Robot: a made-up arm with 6 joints. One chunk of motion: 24 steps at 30 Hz.
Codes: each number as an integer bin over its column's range. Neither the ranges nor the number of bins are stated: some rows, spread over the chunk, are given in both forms.
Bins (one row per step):
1: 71 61 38 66 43 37
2: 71 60 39 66 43 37
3: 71 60 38 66 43 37
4: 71 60 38 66 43 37
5: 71 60 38 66 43 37
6: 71 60 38 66 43 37
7: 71 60 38 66 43 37
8: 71 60 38 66 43 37
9: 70 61 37 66 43 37
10: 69 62 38 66 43 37
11: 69 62 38 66 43 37
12: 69 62 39 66 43 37
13: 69 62 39 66 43 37
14: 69 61 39 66 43 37
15: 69 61 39 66 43 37
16: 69 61 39 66 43 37
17: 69 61 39 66 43 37
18: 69 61 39 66 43 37
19: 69 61 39 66 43 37
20: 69 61 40 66 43 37
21: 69 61 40 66 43 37
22: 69 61 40 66 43 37
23: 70 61 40 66 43 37
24: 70 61 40 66 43 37
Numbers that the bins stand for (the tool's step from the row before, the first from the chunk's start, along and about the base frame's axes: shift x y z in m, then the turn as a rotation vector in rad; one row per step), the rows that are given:
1: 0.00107 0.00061 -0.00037 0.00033 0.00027 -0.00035
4: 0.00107 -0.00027 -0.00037 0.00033 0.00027 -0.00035
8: 0.00107 -0.00027 -0.00037 0.00033 0.00027 -0.00035
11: -0.00042 0.00148 -0.00037 0.00033 0.00027 -0.00035
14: -0.00042 0.00061 0.00048 0.00033 0.00027 -0.00035
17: -0.00042 0.00061 0.00048 0.00033 0.00027 -0.00035
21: -0.00042 0.00061 0.00134 0.00033 0.00027 -0.00035
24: 0.00032 0.00061 0.00134 0.00033 0.00027 -0.00035
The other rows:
2: 0.00107 -0.00027 0.00048 0.00033 0.00027 -0.00035
3: 0.00107 -0.00027 -0.00037 0.00033 0.00027 -0.00035
5: 0.00107 -0.00027 -0.00037 0.00033 0.00027 -0.00035
6: 0.00107 -0.00027 -0.00037 0.00033 0.00027 -0.00035
7: 0.00107 -0.00027 -0.00037 0.00033 0.00027 -0.00035
9: 0.00032 0.00061 -0.00123 0.00033 0.00027 -0.00035
10: -0.00042 0.00148 -0.00037 0.00033 0.00027 -0.00035
12: -0.00042 0.00148 0.00048 0.00033 0.00027 -0.00035
13: -0.00042 0.00148 0.00048 0.00033 0.00027 -0.00035
15: -0.00042 0.00061 0.00048 0.00033 0.00027 -0.00035
16: -0.00042 0.00061 0.00048 0.00033 0.00027 -0.00035
18: -0.00042 0.00061 0.00048 0.00033 0.00027 -0.00035
19: -0.00042 0.00061 0.00048 0.00033 0.00027 -0.00035
20: -0.00042 0.00061 0.00134 0.00033 0.00027 -0.00035
22: -0.00042 0.00061 0.00134 0.00033 0.00027 -0.00035
23: 0.00032 0.00061 0.00134 0.00033 0.00027 -0.00035

